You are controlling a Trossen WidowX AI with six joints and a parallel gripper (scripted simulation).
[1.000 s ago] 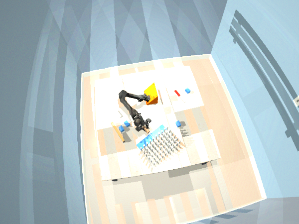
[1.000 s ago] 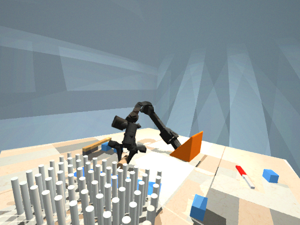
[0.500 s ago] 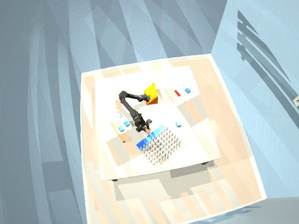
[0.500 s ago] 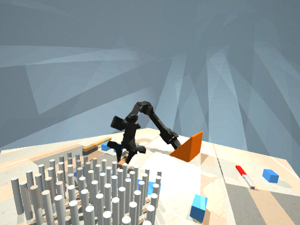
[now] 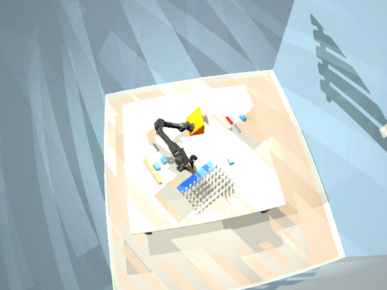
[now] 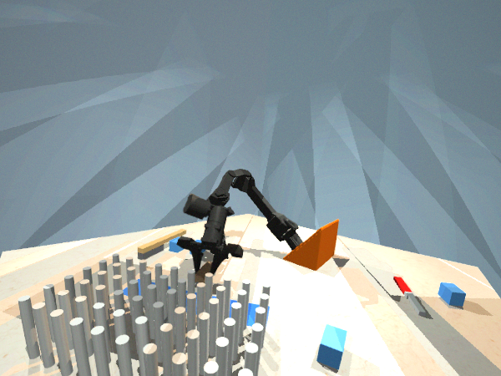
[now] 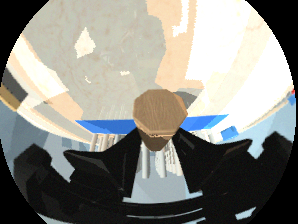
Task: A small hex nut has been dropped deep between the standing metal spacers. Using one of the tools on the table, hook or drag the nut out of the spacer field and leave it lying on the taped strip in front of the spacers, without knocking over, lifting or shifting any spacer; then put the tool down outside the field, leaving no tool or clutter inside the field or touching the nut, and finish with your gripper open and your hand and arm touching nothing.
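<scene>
My gripper tip is now 60 mm short of the blue taped strip, 30 mm to the right of it and 30 mm above it. From my gripper tip the other things lie so: wooden-handled tool (90 mm ahead, 40 mm to the left); then red-handled tool (490 mm to the left, 340 mm behind, 20 mm below); then dark L-shaped key (280 mm behind, 250 mm to the right, 30 mm below).
</scene>
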